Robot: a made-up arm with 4 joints. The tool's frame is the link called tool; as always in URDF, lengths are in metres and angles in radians.
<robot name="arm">
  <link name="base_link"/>
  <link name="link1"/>
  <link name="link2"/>
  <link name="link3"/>
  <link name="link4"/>
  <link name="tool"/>
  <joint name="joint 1" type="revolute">
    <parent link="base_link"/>
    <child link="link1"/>
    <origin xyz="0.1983 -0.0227 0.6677"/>
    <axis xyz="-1 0 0"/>
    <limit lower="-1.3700" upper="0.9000"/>
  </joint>
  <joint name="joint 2" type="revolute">
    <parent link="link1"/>
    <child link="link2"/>
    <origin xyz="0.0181 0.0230 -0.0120"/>
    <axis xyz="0 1 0"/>
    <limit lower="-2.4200" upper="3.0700"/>
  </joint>
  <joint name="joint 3" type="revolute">
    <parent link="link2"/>
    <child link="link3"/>
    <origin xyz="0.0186 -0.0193 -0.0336"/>
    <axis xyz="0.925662 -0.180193 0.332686"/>
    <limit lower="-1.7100" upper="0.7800"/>
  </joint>
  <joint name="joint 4" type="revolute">
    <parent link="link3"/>
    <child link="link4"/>
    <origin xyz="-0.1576 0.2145 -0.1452"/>
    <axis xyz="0 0 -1"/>
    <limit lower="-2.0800" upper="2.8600"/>
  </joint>
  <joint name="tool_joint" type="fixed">
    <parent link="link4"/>
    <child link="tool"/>
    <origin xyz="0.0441 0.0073 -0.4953"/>
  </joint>
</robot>
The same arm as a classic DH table. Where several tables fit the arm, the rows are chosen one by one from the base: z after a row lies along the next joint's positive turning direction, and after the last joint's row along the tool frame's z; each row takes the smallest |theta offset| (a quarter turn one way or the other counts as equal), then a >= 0, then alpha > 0; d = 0 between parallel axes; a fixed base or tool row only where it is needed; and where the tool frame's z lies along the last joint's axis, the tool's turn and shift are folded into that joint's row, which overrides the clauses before.
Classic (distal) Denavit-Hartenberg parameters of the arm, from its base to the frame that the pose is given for. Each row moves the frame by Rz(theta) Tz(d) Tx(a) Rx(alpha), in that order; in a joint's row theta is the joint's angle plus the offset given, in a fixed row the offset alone. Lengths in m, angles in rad.
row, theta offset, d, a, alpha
base (fixed), -1.5708, 0.6677, 0.0227, 1.5708
joint 1, -1.5708, -0.2164, 0.012, 1.5708
joint 2, -0.345, 0.0048, 0.0379, 1.752
joint 3, 1.5061, -0.2013, 0.1804, 1.9099
joint 4, 1.2145, 0, 0.0447, 3.1416
tool (fixed), -0.164, -0.5715, 0, 0
Joint limits (rad, base to tool): -1.37..0.9 -2.42..3.07 -1.71..0.78 -2.08..2.86

